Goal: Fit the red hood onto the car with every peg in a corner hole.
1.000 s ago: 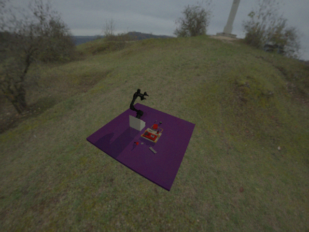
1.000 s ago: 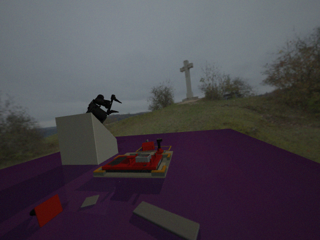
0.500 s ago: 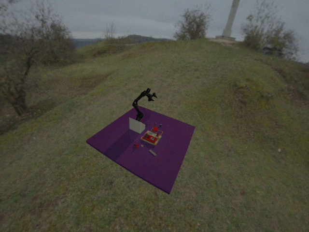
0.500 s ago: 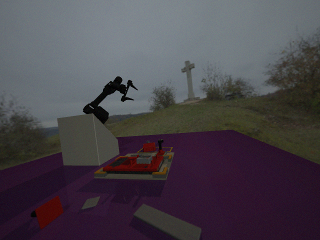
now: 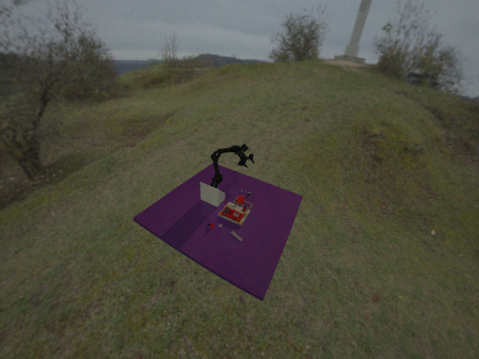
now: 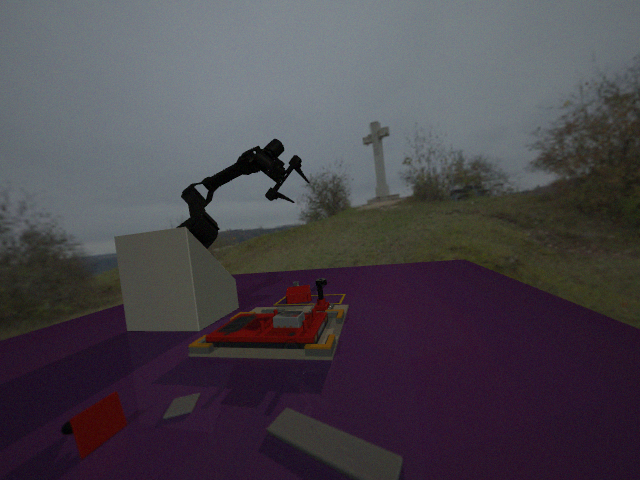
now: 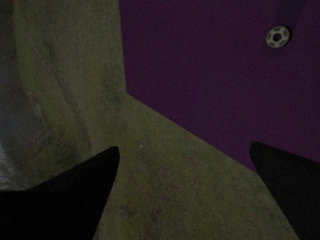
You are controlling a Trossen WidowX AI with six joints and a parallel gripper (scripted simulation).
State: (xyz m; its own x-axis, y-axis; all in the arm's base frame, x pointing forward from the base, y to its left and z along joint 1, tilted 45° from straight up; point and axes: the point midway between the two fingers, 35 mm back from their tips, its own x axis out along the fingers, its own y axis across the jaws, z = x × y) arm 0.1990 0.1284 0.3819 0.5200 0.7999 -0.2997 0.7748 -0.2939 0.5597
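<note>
My gripper tip is 4 cm short of the red hood, 19 cm to the left of it and 33 cm above it. From my gripper tip the other things lie so: grey engine block: 15 cm ahead, 41 cm to the right, 32 cm below.
</note>
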